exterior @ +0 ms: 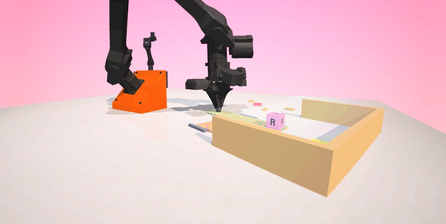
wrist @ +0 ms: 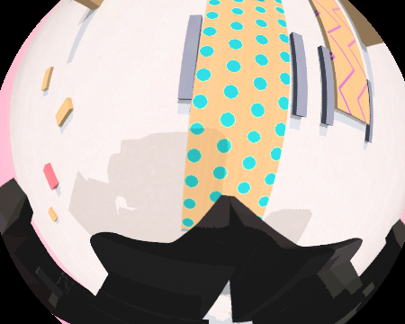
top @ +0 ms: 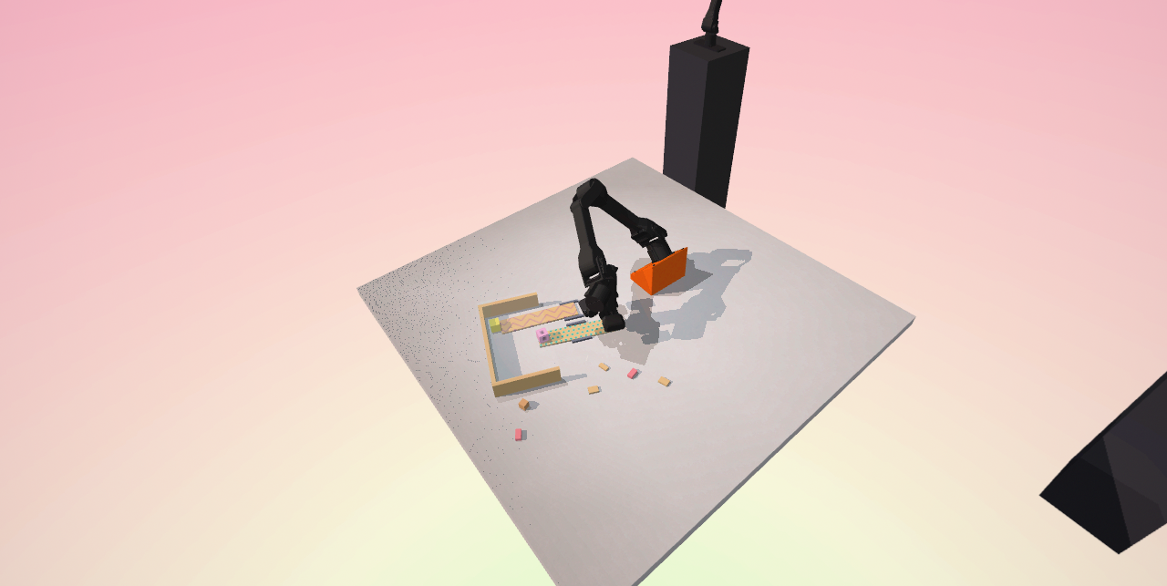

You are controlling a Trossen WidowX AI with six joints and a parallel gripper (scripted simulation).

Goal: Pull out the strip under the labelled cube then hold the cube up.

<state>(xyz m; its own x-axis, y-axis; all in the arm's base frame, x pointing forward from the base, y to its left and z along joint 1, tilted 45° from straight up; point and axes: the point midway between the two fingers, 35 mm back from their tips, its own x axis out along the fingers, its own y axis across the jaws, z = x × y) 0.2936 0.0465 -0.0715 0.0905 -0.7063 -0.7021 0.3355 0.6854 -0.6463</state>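
My gripper tip is now 90 mm short of the dotted strip and 30 mm to the left of it. The rest, counted from my gripper tip: cube marked r: 190 mm ahead, 70 mm to the right, 20 mm above.
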